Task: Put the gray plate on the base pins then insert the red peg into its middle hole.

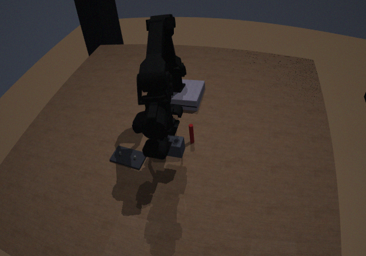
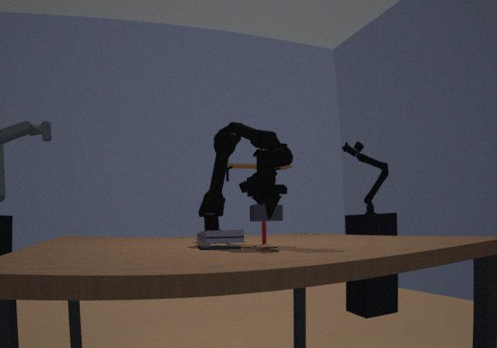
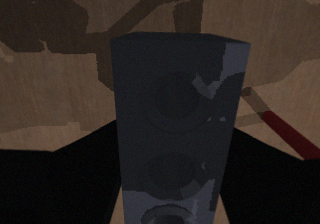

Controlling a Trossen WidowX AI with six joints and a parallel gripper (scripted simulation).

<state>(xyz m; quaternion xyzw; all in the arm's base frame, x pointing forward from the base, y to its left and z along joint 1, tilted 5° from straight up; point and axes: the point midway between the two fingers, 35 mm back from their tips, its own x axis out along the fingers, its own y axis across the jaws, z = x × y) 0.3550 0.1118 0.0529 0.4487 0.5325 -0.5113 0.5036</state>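
The dark base is 1 cm ahead of my gripper tip, 16 cm to the right of it and 8 cm below it. From my gripper tip the other things lie so: red peg 12 cm behind, 3 cm to the left, 5 cm below; gray plate 3 cm above.
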